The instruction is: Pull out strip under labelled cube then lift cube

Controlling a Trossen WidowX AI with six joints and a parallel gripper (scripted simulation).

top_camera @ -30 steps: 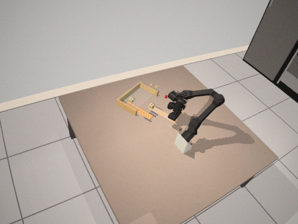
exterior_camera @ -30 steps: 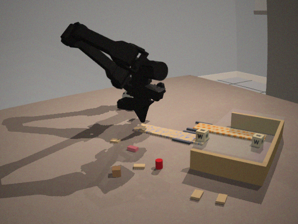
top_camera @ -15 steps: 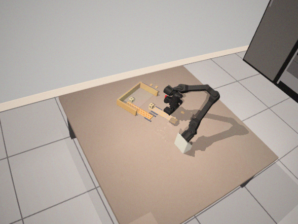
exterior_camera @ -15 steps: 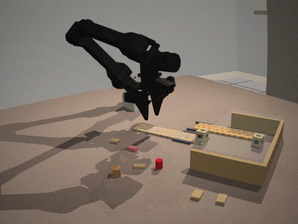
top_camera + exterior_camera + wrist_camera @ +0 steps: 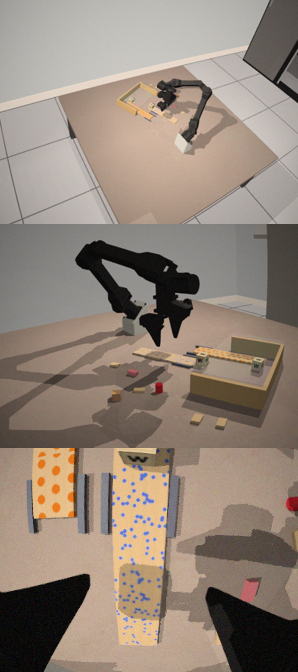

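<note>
My gripper tip is now 130 mm short of the orange-dotted strip, 160 mm to the right of it and 60 mm above it. Also, from my gripper tip: pink block (10 mm ahead, 140 mm to the right, 50 mm below); then red cylinder (140 mm ahead, 140 mm to the right, 50 mm below).
</note>
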